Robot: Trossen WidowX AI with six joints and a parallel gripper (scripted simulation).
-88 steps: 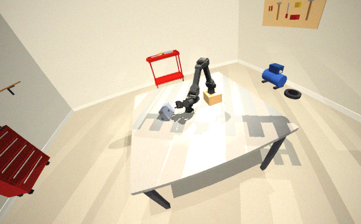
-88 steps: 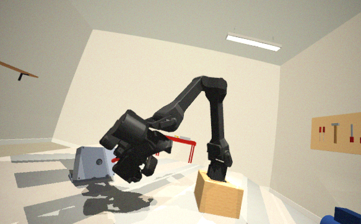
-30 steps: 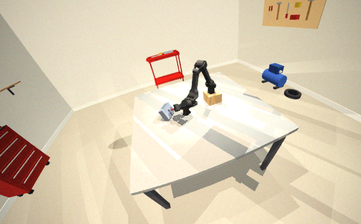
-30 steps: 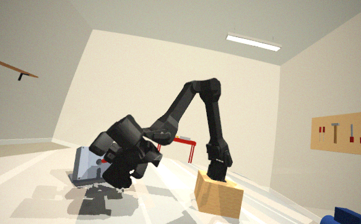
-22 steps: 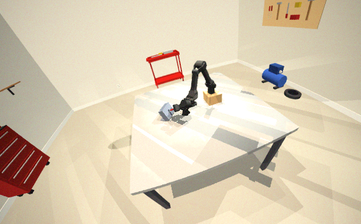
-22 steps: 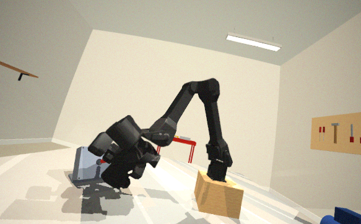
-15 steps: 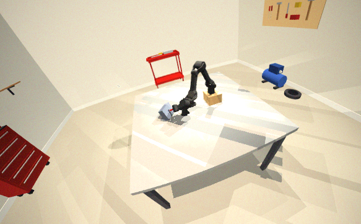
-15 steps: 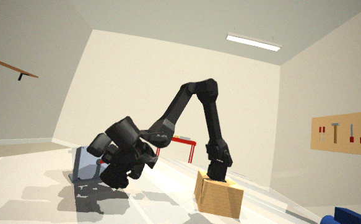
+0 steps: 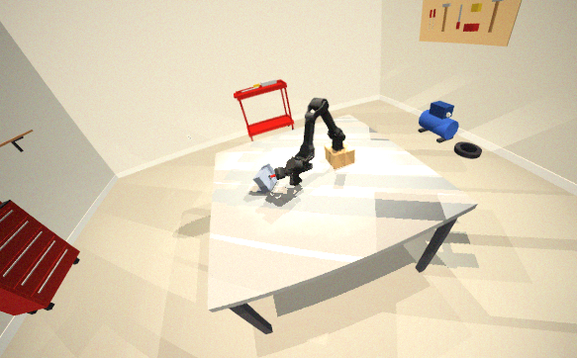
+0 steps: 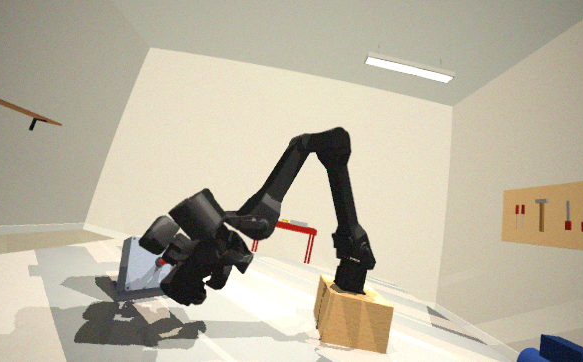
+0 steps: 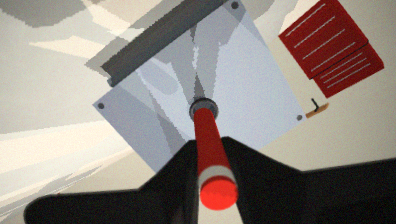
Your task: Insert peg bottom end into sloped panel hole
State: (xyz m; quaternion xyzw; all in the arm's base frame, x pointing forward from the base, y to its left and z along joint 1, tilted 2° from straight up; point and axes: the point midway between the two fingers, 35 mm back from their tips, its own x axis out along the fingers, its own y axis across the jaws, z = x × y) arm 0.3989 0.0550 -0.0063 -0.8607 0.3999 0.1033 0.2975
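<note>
The sloped panel is 5 cm to the right of my gripper tip, 5 cm ahead of it and 3 cm below it. Also, from my gripper tip: round red peg 1 cm to the left, 1 cm behind, 1 cm above.
</note>
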